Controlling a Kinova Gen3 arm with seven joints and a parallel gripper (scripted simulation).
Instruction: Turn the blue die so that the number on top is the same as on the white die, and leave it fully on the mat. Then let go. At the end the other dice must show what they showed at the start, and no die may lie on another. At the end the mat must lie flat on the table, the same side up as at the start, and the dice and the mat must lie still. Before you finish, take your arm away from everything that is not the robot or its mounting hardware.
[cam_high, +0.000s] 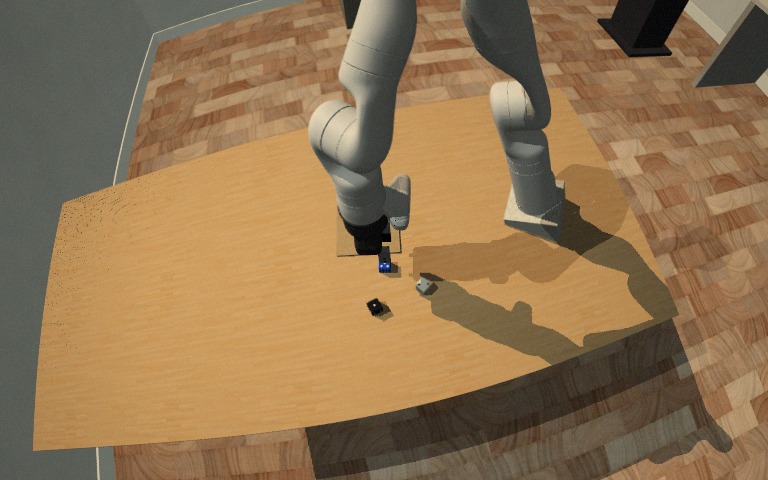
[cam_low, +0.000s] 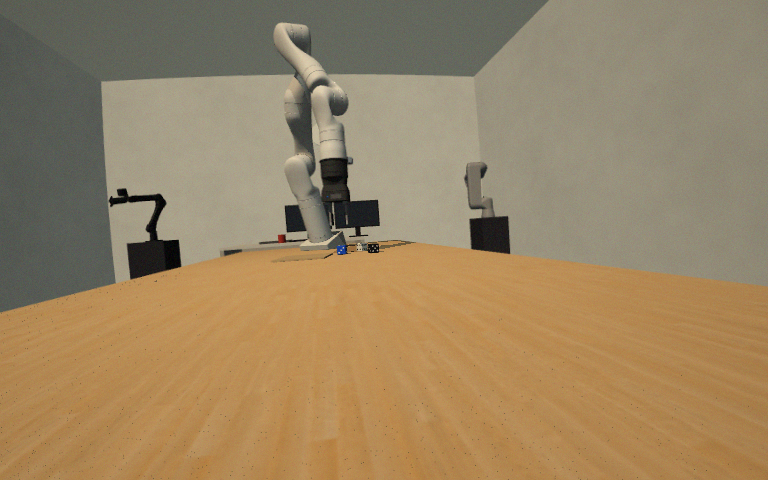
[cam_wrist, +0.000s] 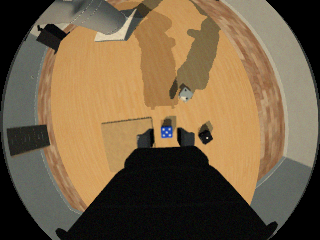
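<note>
Now: the blue die 90 mm below my hand. Also, from my hand: tan mat 110 mm to the right, 100 mm below, 20 mm ahead; then black die 90 mm to the left, 90 mm below, 40 mm ahead; then white die 90 mm below, 70 mm to the left, 60 mm behind.
</note>
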